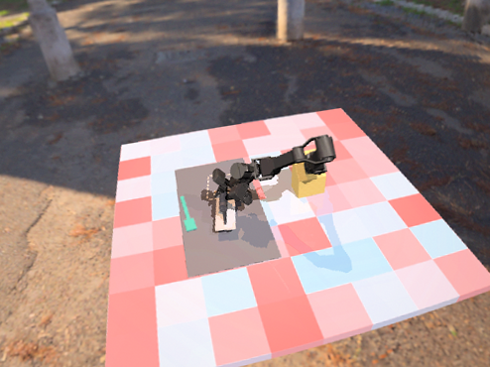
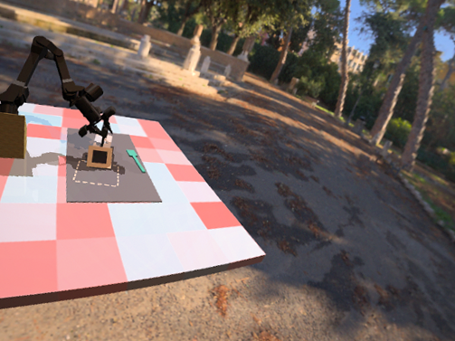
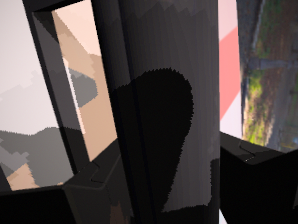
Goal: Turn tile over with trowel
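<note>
Now: the tan tile 4 cm behind my gripper tip, 11 cm to the right of it and 6 cm below it. From my gripper tip the other things lie so: small trowel: 2 cm behind, 1 cm below; grey mat: 5 cm to the right, 11 cm below; green trowel-shaped tool: 13 cm ahead, 2 cm to the right, 9 cm below.
</note>
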